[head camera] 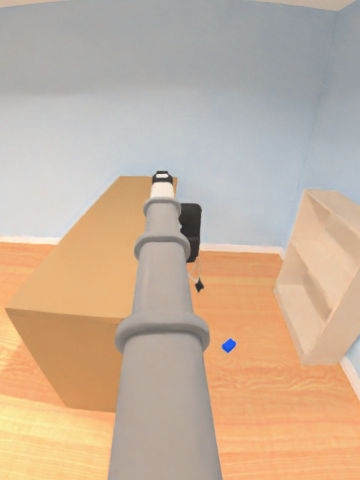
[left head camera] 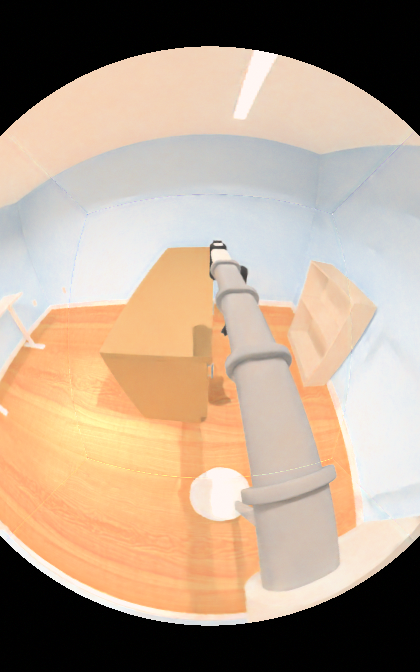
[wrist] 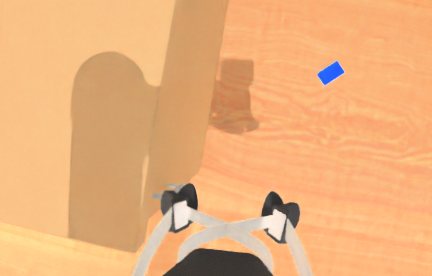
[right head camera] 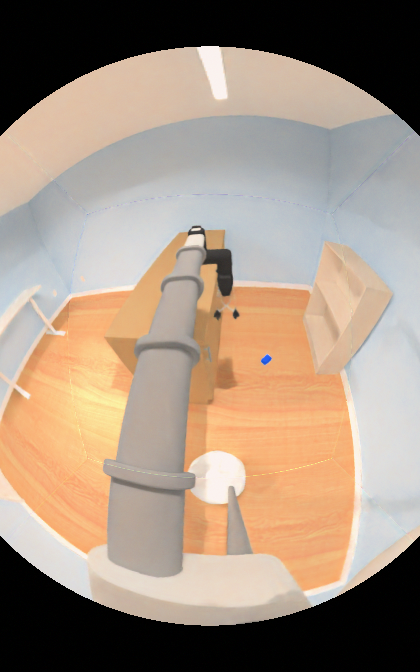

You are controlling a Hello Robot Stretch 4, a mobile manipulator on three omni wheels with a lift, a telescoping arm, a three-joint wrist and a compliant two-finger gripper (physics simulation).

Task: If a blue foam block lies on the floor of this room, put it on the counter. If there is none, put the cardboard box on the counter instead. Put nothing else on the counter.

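Observation:
A small blue foam block lies on the wood floor between the counter and the shelf unit. The long tan counter stands left of it. My gripper points down, open and empty, beside the counter's right side and high above the floor. In the wrist view the block is up and to the right of the fingertips, well apart from them. In the head camera view the arm hides part of the counter and one fingertip. The cardboard box does not show in these views.
A pale shelf unit stands against the right wall. A white rack or table is at the far left. My round white base part is below the arm. A handle sticks out from the counter's right side.

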